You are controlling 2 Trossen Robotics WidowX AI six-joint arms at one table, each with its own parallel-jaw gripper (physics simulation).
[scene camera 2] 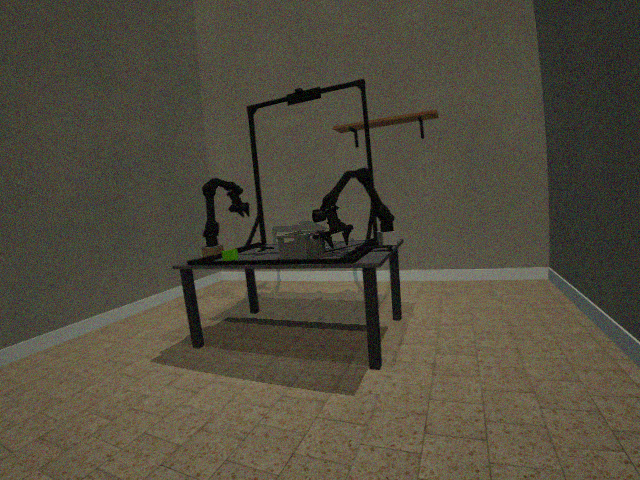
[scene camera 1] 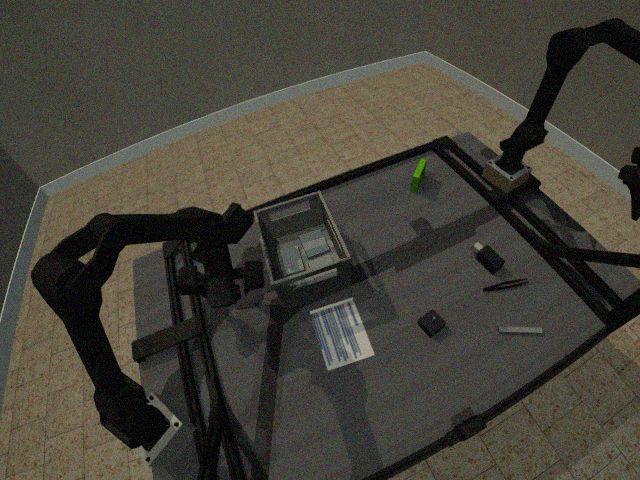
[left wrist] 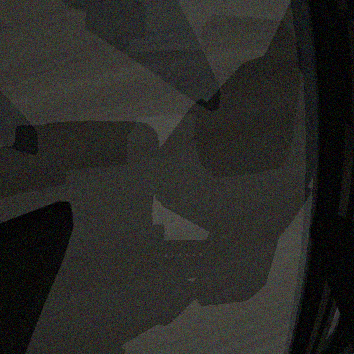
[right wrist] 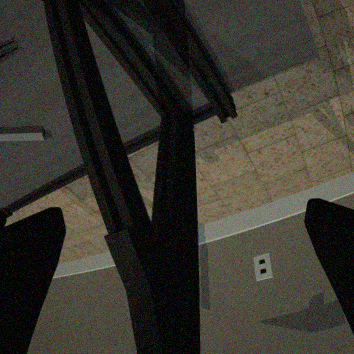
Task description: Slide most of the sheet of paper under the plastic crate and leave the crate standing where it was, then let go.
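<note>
The grey plastic crate (scene camera 1: pixel 265 248) (scene camera 2: pixel 298 242) stands at the back left of the table, with some flat grey items inside. The sheet of paper (scene camera 1: pixel 342 334), white with blue print, lies flat on the table just in front of the crate, apart from it. My left gripper (scene camera 1: pixel 257 278) (scene camera 2: pixel 343 233) is open and empty, low beside the crate's left wall. Its wrist view shows only shadowed table top. My right gripper (scene camera 2: pixel 242 207) (right wrist: pixel 186 216) is open and empty, held high over the far end of the table, away from crate and paper.
A green block (scene camera 1: pixel 418 175) (scene camera 2: pixel 230 254) stands at the back. A black box (scene camera 1: pixel 489 257), a thin dark tool (scene camera 1: pixel 505 285), a grey bar (scene camera 1: pixel 520 330) and a small black cube (scene camera 1: pixel 431 323) lie at the right. A black gantry frame (scene camera 2: pixel 253 167) spans the table.
</note>
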